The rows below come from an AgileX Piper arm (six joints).
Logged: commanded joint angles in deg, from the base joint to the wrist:
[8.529 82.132 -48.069 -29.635 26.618 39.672]
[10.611 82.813 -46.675 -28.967 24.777 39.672]
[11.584 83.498 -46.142 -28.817 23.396 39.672]
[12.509 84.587 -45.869 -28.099 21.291 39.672]
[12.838 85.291 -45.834 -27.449 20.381 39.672]
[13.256 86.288 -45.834 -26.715 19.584 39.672]
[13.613 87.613 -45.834 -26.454 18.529 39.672]
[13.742 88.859 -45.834 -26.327 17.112 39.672]
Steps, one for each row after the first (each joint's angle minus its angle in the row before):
[2.082 0.681 1.394 0.668 -1.841 0.000]
[0.973 0.685 0.533 0.150 -1.381 0.000]
[0.925 1.089 0.273 0.718 -2.105 0.000]
[0.329 0.704 0.035 0.650 -0.910 0.000]
[0.418 0.997 0.000 0.734 -0.797 0.000]
[0.357 1.325 0.000 0.261 -1.055 0.000]
[0.129 1.246 0.000 0.127 -1.417 0.000]

